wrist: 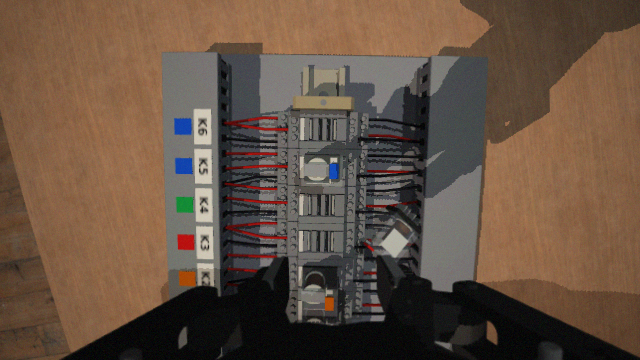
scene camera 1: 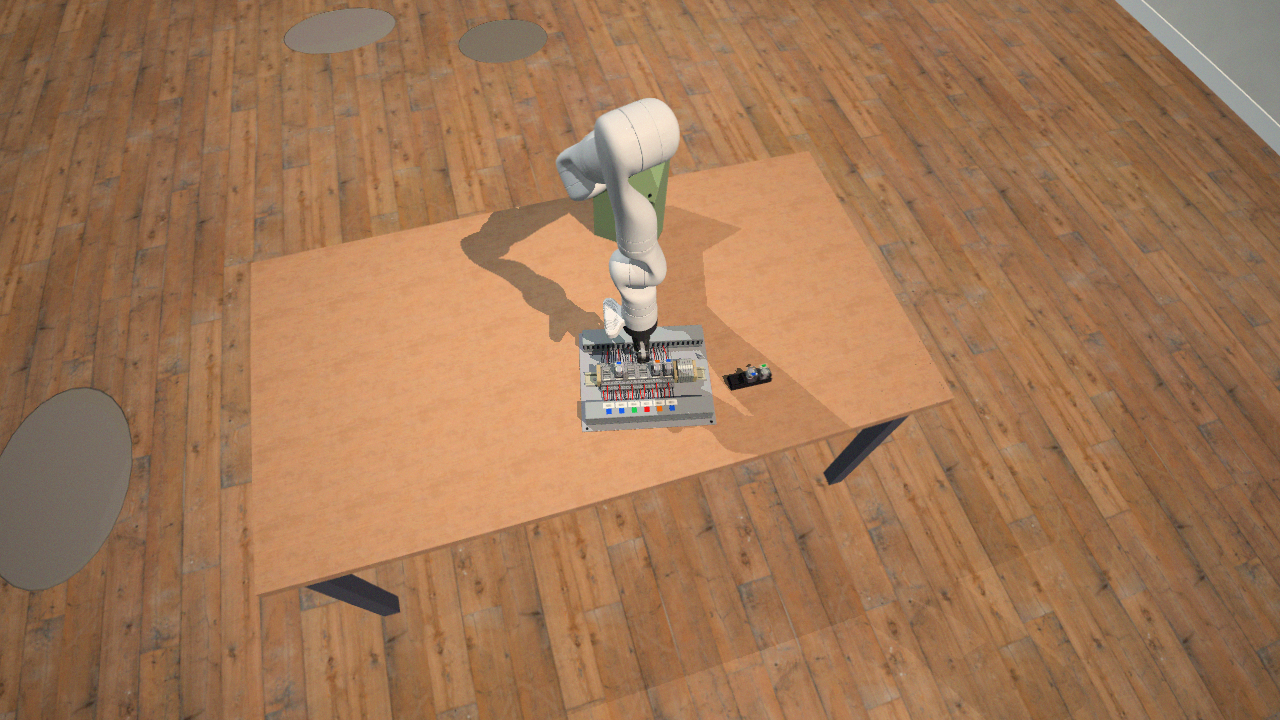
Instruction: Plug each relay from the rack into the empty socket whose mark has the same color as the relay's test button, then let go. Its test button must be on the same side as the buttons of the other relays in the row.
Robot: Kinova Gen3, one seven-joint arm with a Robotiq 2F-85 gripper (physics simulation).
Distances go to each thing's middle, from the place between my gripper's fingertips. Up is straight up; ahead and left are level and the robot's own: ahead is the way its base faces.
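Grey panel [scene camera 1: 588,360], 12 cm below my hand, 1 cm ahead, 1 cm to the left. Yellowish end stop [wrist: 299,102], 9 cm below my hand, 5 cm behind, 8 cm to the right.
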